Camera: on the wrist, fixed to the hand. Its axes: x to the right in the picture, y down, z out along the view.
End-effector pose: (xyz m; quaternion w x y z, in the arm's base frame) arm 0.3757 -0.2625 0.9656 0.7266 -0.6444 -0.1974 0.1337
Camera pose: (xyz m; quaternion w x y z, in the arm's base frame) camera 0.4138 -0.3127 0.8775 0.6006 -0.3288 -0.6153 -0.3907
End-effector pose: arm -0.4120 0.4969 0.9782 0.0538 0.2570 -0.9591 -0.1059
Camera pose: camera -0.4418 0.5539 1.0653 0.0636 -0.8475 0.5099 0.1327
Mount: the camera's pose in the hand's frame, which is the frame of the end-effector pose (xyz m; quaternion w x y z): 0.0012 0.0827 -0.0699 0.7175 -0.0113 -0.0328 -0.6957
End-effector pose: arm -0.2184 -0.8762 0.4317 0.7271 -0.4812 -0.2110 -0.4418
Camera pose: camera -0.1561 -0.9266 0.3588 0.2020 -0.2212 -0.5050 -0.8095
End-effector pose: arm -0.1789 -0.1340 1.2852 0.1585 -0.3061 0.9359 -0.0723
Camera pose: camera -0.2491 -0.0657 1.3313 0.0907 -0.8749 0.4542 -0.1415
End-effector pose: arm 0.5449 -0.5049 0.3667 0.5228 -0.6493 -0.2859 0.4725
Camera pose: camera 0.5990 -0.5564 0.2883 0.6871 -0.2574 -0.6794 -0.0066
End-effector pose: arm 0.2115 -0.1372 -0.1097 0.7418 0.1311 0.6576 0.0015
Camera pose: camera 0.1575 -0.0437 -0.1017 0.5564 -0.3718 0.5387 -0.5119
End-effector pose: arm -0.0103 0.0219 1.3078 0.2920 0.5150 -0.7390 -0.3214
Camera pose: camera -0.0048 0.0303 1.4156 0.0325 -0.8698 0.1779 0.4590
